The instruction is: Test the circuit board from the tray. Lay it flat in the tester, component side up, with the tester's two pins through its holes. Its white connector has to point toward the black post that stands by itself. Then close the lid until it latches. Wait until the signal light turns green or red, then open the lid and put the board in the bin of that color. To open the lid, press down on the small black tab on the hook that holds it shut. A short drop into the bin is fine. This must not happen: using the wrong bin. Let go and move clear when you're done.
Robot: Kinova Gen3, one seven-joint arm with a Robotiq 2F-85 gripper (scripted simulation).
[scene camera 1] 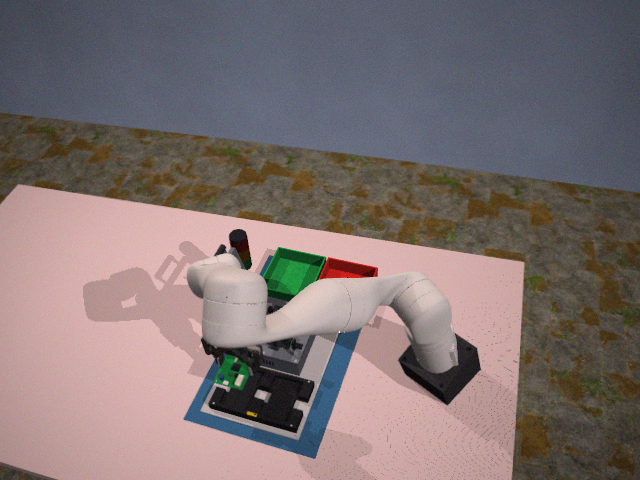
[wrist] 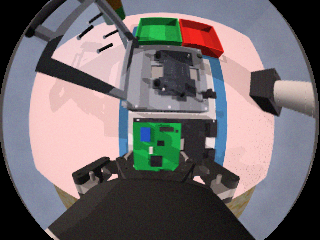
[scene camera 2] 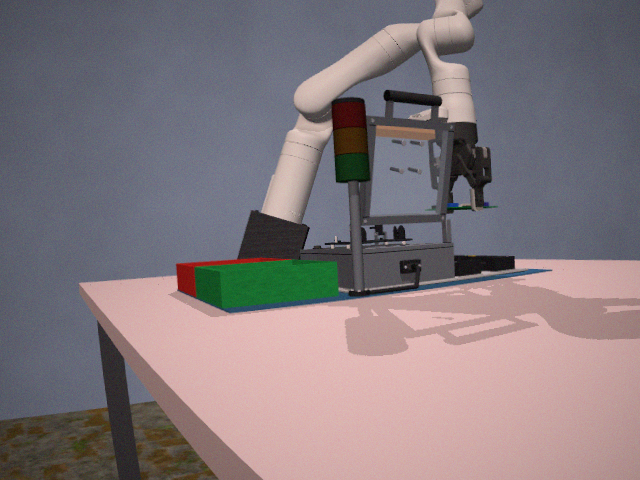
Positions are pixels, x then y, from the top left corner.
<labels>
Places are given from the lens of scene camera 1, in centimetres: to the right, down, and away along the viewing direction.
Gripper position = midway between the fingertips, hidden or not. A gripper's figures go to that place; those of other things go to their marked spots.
my gripper (scene camera 1: 237,368): -19, 30, 143
green circuit board (scene camera 1: 233,373): -20, 30, 141
green bin (scene camera 1: 289,272): -9, 9, 177
red bin (scene camera 1: 334,268): 4, 8, 177
The marked spots on the green circuit board and the green bin are 43 cm apart.
</labels>
